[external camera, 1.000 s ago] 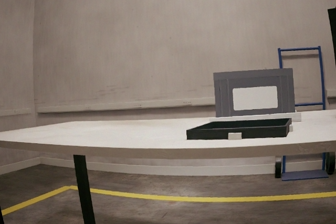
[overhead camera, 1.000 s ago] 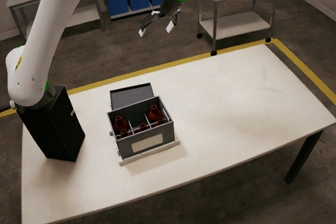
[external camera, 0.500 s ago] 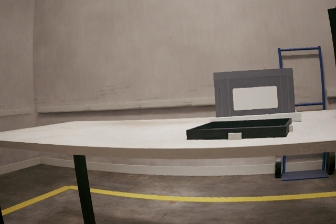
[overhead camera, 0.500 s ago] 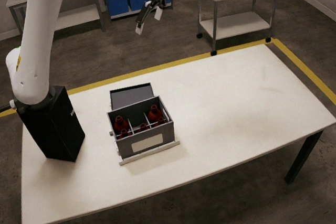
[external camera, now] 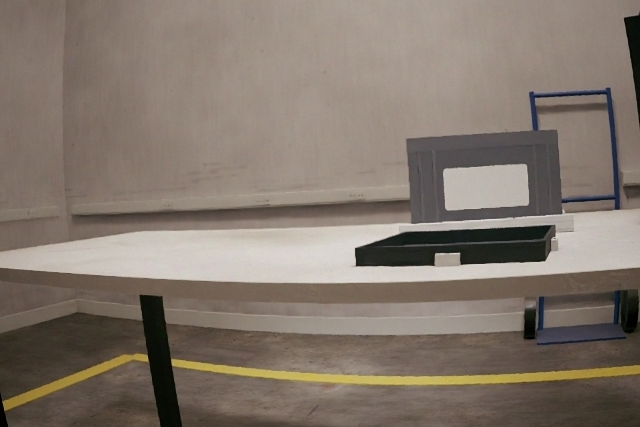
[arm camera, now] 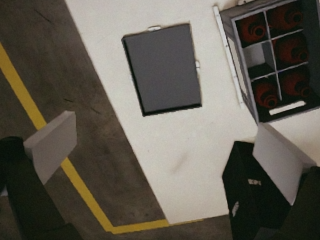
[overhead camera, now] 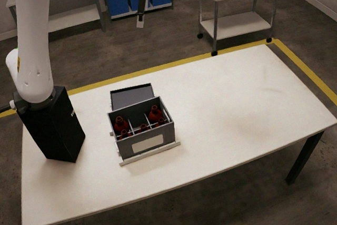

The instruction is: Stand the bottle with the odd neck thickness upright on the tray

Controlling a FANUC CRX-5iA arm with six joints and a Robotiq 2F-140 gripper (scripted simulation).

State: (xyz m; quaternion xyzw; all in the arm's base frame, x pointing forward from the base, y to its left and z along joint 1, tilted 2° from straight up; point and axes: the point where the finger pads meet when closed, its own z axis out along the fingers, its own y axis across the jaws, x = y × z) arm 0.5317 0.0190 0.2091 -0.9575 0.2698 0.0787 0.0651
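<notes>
Right now the crate is 16 cm behind my hand, 20 cm to the right of it and 47 cm below it. From my hand the other things lie so: dark tray 10 cm behind, 8 cm to the left, 54 cm below; then bottle 24 cm behind, 14 cm to the right, 46 cm below.
</notes>
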